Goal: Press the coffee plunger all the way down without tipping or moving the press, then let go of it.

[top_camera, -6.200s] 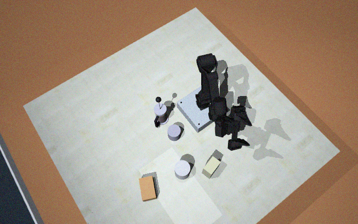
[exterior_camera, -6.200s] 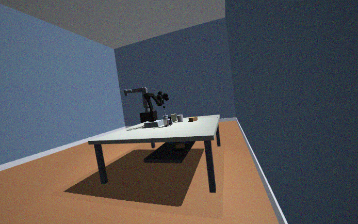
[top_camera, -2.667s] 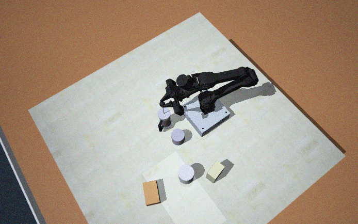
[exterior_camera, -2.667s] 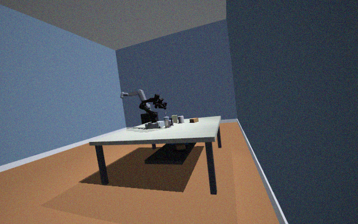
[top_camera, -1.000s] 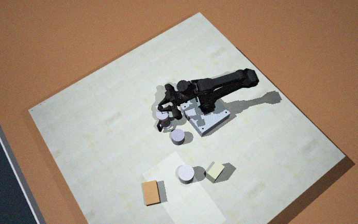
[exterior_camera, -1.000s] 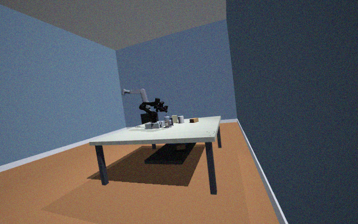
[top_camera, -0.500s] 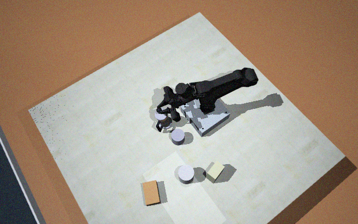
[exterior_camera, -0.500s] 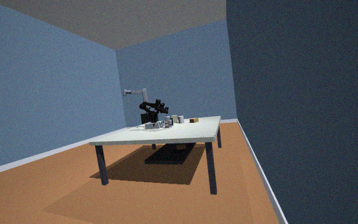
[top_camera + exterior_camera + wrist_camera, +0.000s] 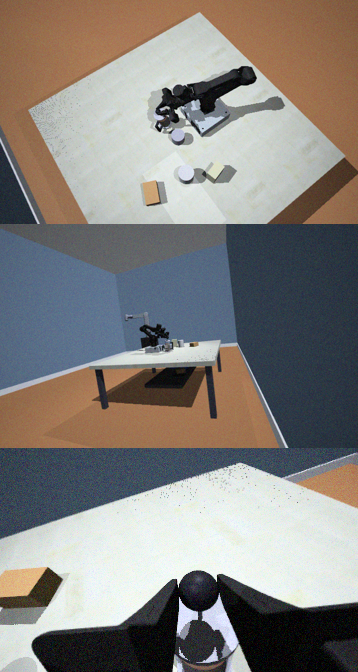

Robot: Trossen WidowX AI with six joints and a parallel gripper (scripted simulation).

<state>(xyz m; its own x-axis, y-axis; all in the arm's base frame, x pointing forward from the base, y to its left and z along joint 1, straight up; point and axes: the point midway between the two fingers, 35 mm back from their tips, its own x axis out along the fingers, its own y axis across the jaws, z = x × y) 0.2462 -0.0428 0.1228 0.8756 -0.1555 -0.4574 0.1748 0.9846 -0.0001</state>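
My gripper tip is now 10 mm past the coffee press, 10 mm to the right of it and 90 mm above it. Round my gripper tip: pale cylinder (10 mm behind, 330 mm to the left, 130 mm below).
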